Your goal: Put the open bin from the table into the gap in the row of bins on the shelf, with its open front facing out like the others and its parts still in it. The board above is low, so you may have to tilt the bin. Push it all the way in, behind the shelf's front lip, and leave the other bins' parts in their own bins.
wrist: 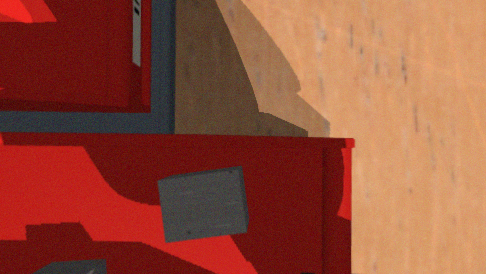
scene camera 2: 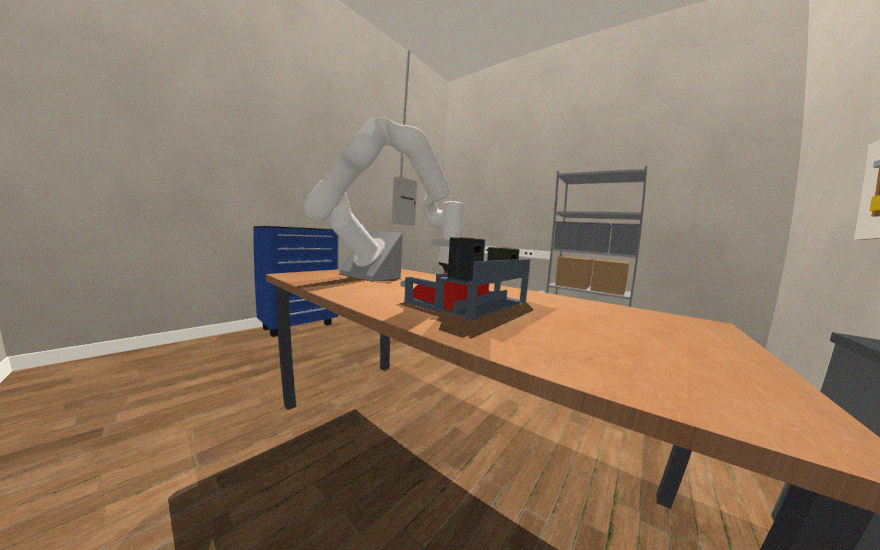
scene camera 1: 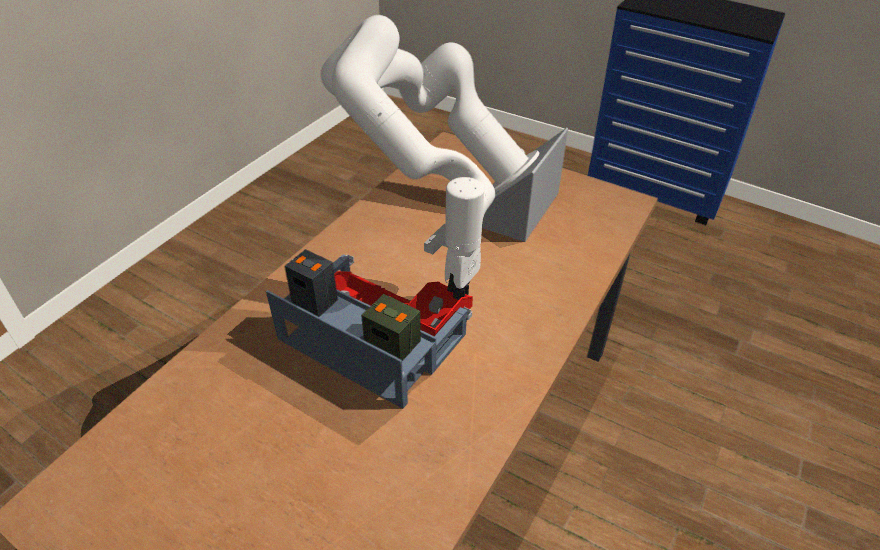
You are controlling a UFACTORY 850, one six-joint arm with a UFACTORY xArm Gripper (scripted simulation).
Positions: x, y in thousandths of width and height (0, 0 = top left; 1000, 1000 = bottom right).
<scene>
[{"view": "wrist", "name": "red bin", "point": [159, 714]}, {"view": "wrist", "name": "red bin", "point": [122, 195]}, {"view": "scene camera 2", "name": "shelf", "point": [551, 495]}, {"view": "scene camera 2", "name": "red bin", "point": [515, 532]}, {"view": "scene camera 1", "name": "gripper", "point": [523, 541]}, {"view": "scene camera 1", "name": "red bin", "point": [479, 548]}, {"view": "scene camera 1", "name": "shelf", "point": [387, 592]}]
</scene>
